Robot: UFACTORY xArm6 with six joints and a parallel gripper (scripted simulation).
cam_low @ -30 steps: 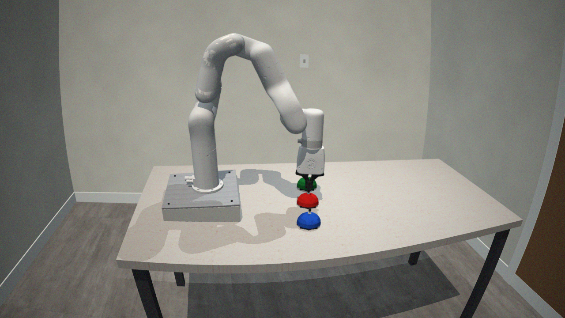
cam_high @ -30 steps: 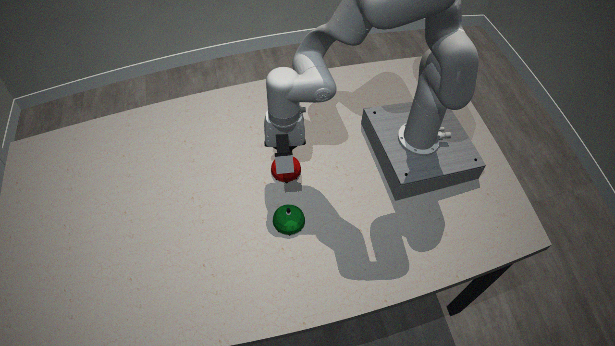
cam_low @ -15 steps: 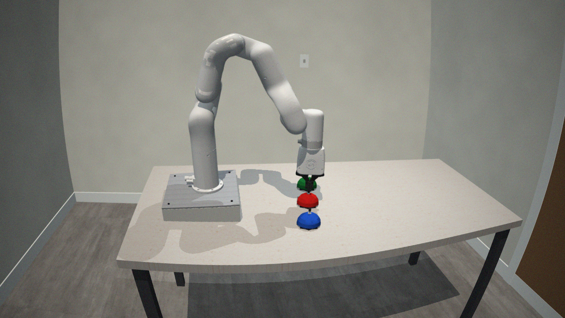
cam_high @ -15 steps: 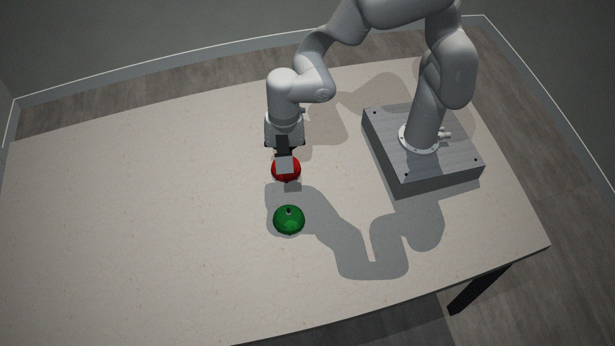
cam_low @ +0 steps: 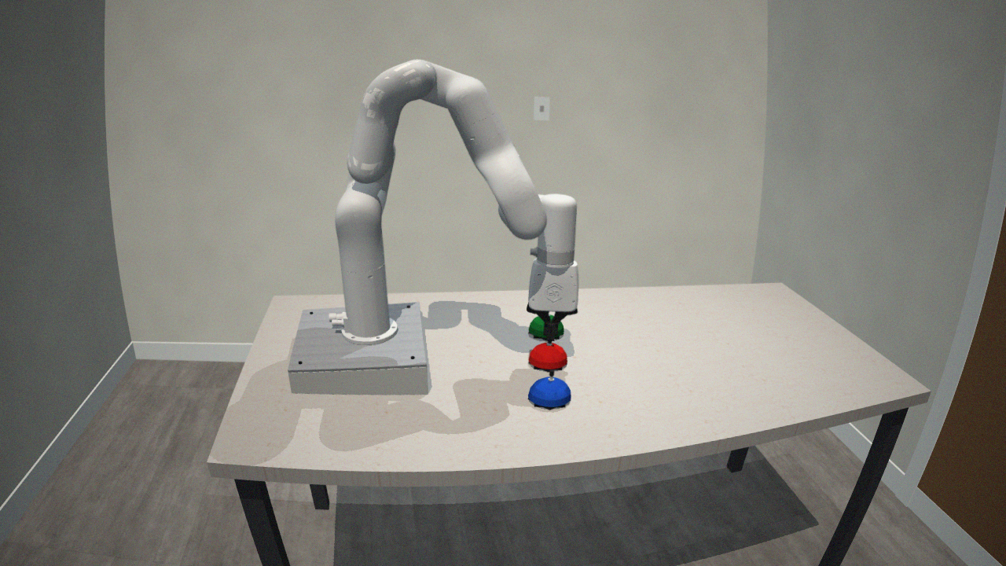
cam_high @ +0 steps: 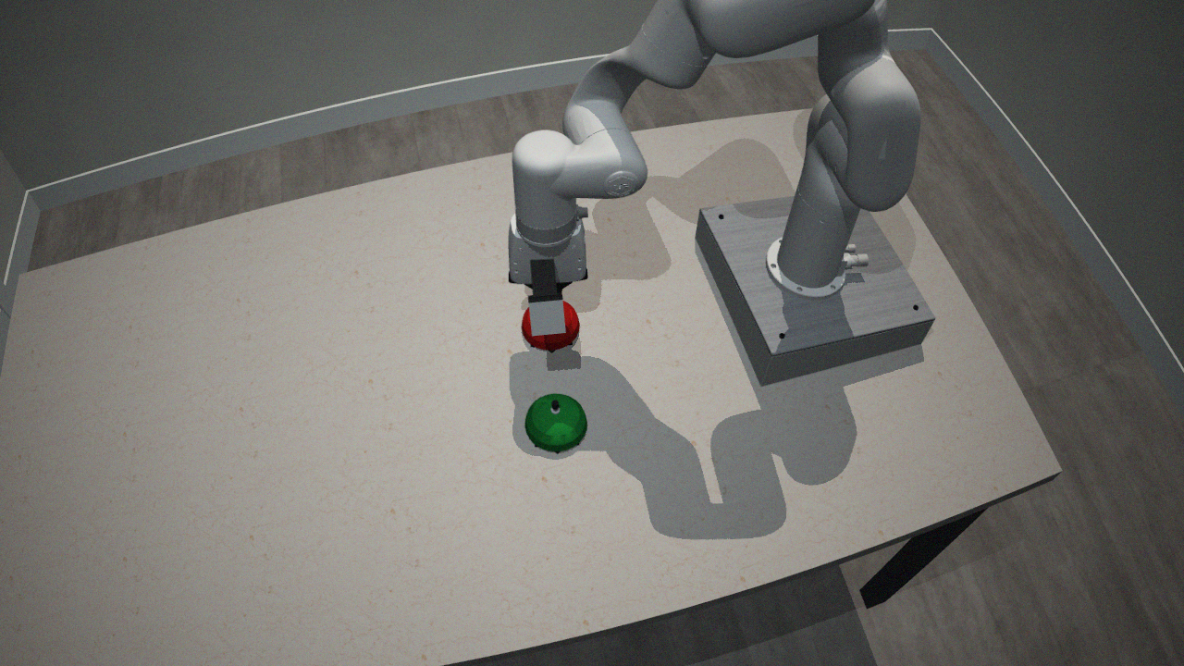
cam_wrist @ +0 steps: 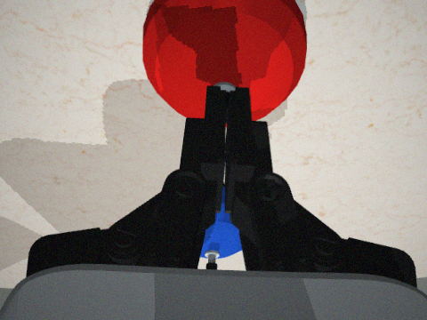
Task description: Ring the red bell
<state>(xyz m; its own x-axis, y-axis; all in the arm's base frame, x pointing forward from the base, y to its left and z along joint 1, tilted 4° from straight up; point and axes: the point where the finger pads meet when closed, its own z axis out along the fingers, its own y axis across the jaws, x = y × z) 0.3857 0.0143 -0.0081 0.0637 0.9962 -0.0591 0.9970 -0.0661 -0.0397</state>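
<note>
The red bell lies 40 mm below my hand. Round my hand: blue bell: 160 mm to the right, 40 mm below, 10 mm behind; green bell: 160 mm to the left, 40 mm below, 10 mm ahead.
</note>
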